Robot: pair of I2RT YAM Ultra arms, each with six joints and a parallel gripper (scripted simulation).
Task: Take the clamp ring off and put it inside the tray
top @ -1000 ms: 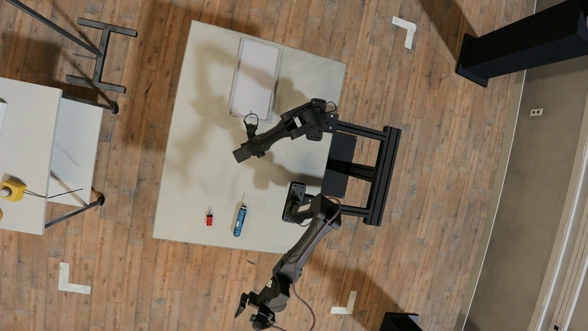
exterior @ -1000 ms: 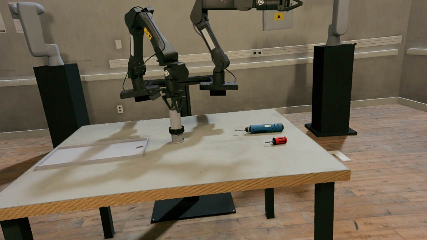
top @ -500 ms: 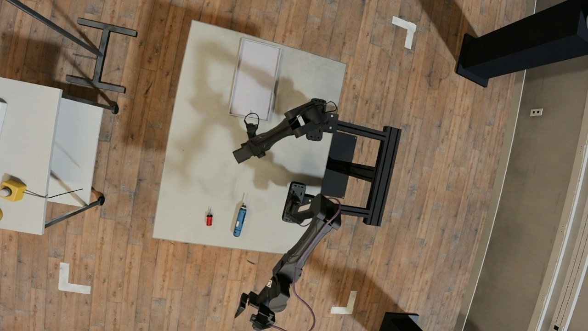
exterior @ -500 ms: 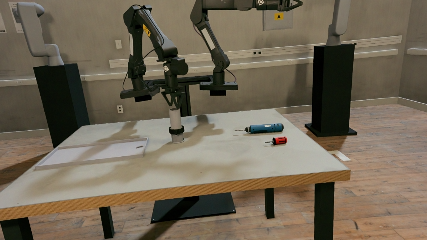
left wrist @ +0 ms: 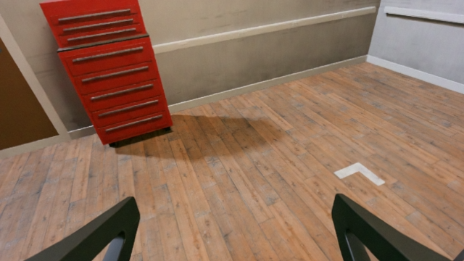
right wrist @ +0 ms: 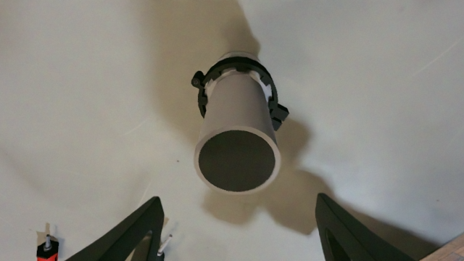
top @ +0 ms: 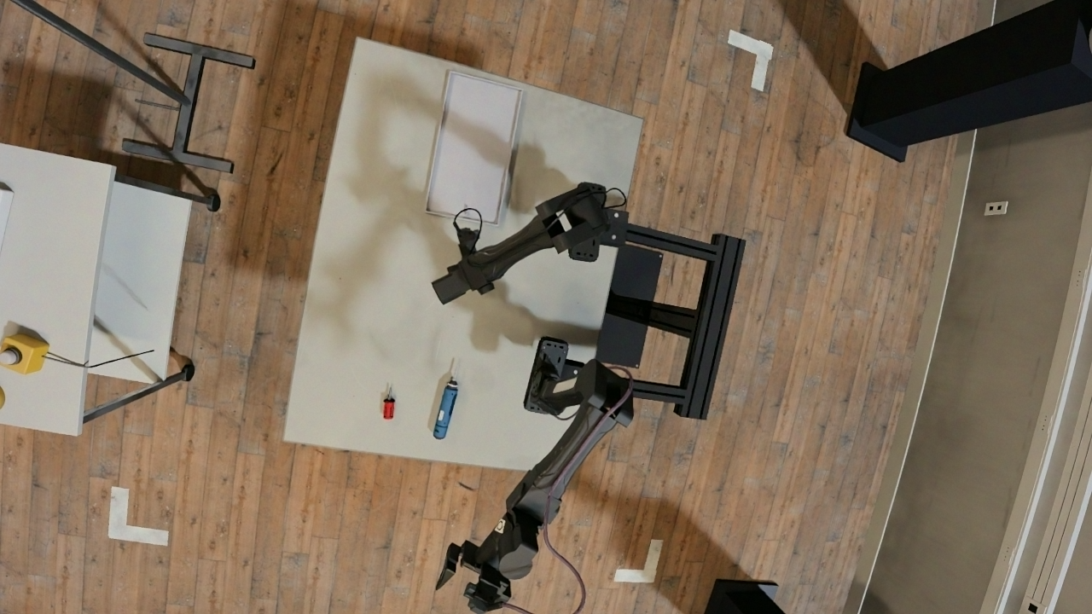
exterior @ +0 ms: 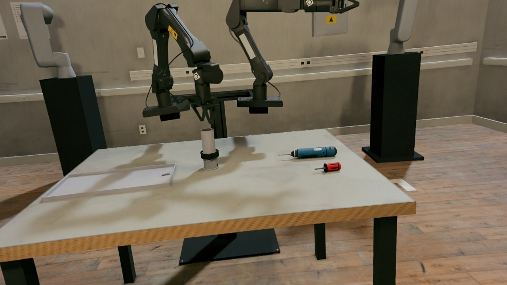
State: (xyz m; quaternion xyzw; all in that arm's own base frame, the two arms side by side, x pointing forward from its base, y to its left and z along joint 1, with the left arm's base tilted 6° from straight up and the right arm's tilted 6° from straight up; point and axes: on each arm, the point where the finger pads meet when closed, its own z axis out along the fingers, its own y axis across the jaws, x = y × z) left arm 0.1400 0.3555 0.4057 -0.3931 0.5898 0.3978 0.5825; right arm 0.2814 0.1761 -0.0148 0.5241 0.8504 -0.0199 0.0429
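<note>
Now: the pale link tube 1 cm to the right of my right hand and 9 cm below it. Round my right hand: small screw (5 cm ahead, 17 cm to the right, 19 cm below); then black clamp ring (14 cm below); then grey joint module (1 cm to the right, 17 cm below).
My left hand is 100 mm short of the black clamp ring, 610 mm to the left of it and 520 mm above it. From my left hand the other things lie so: pale link tube (110 mm ahead, 620 mm to the right, 480 mm below); then grey joint module (110 mm ahead, 620 mm to the right, 550 mm below); then short red screwdriver (240 mm ahead, 160 mm to the right, 570 mm below).
</note>
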